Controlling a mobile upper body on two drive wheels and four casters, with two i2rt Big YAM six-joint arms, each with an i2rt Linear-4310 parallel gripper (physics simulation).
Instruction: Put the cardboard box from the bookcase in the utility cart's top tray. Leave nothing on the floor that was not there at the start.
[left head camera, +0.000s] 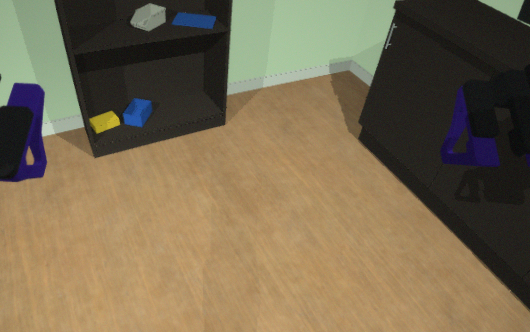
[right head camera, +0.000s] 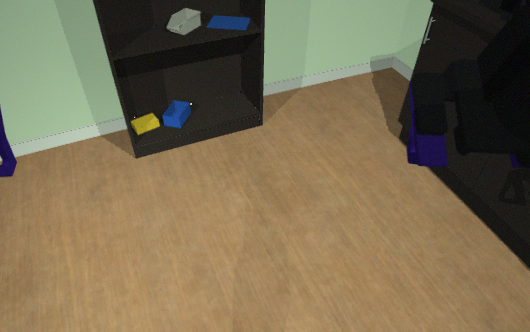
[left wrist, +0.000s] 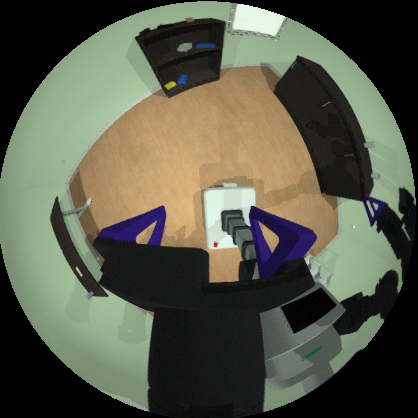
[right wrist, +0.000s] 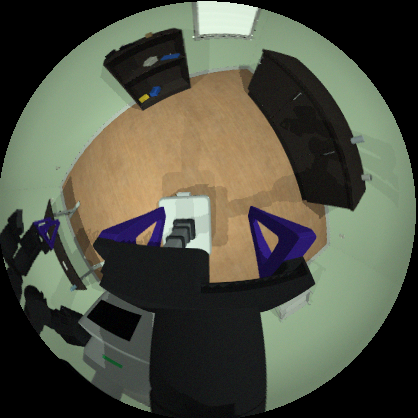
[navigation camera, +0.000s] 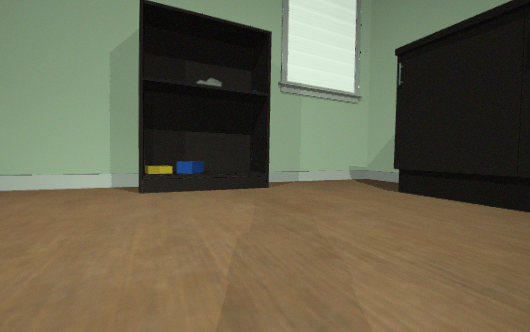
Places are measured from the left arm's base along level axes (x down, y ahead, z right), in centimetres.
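Pixels of known places: left gripper, fingertip midpoint: (left wrist: 207, 210) (right wrist: 54, 219); right gripper, fingertip midpoint: (left head camera: 486, 158) (right head camera: 461, 158) (left wrist: 365, 197) (right wrist: 206, 210).
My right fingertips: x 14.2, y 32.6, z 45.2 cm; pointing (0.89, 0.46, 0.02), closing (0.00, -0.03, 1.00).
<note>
Ahead of a thing's pixels: the offset from my right fingertips to its top centre. "*": to the spot under its first point. Level surfaces: height alone.
A dark bookcase (left head camera: 160, 138) (right head camera: 200, 137) (left wrist: 215, 24) (right wrist: 170, 33) (navigation camera: 205, 183) stands against the green wall. A small brown item, seemingly the cardboard box (left wrist: 189, 20) (right wrist: 148, 35), lies on its top. A pale tiered rack (left wrist: 321, 272) (right wrist: 295, 304), possibly the utility cart, shows partly behind the gripper bodies in the wrist views; its top tray cannot be made out. My left gripper (left wrist: 207, 210) is open and empty, far from the bookcase. My right gripper (right wrist: 206, 210) is open and empty, also far from it.
The bookcase holds a yellow block (left head camera: 105, 122) and blue bin (left head camera: 137, 112) low down, and a grey bin @(* dy +171.2, dx +60.9, dz -60.0 cm) (left head camera: 148, 17) and flat blue item @(dy +172.9, dx +61.5, dz -36.2 cm) (left head camera: 194, 20) above. A long dark cabinet (left head camera: 425, 95) (navigation camera: 460, 110) stands at the right. A dark table @(dx +54.7 cm) (left wrist: 70, 250) is at the left.
</note>
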